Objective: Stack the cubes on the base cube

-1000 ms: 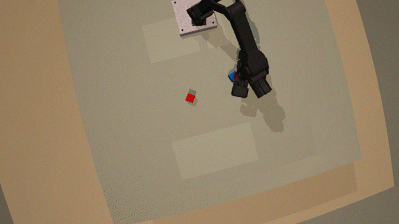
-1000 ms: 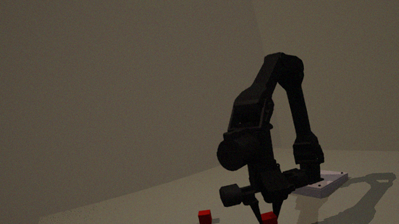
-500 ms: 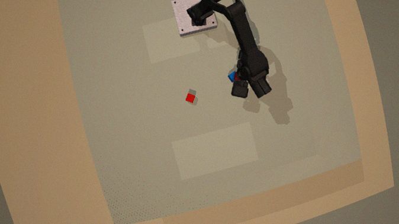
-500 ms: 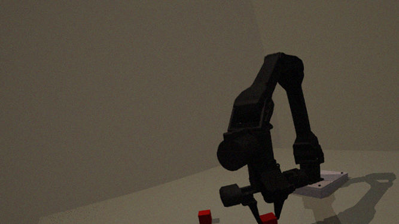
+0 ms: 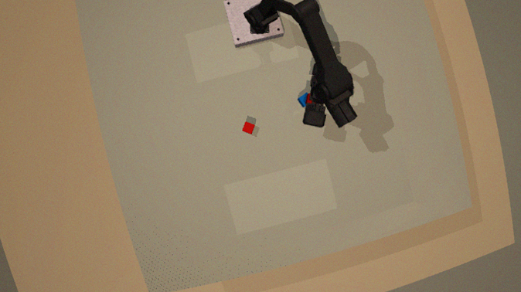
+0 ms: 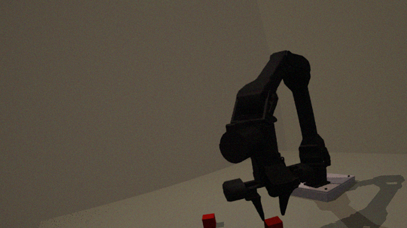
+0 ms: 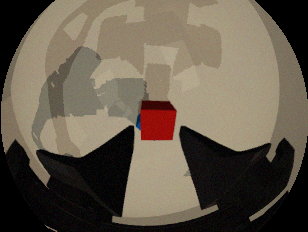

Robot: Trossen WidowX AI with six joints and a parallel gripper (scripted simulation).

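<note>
Right now my gripper tip is 210 mm to the left of the red cube, 80 mm short of it and 60 mm above it. Round my gripper tip: blue cube (60 mm below, 20 mm to the right).
</note>
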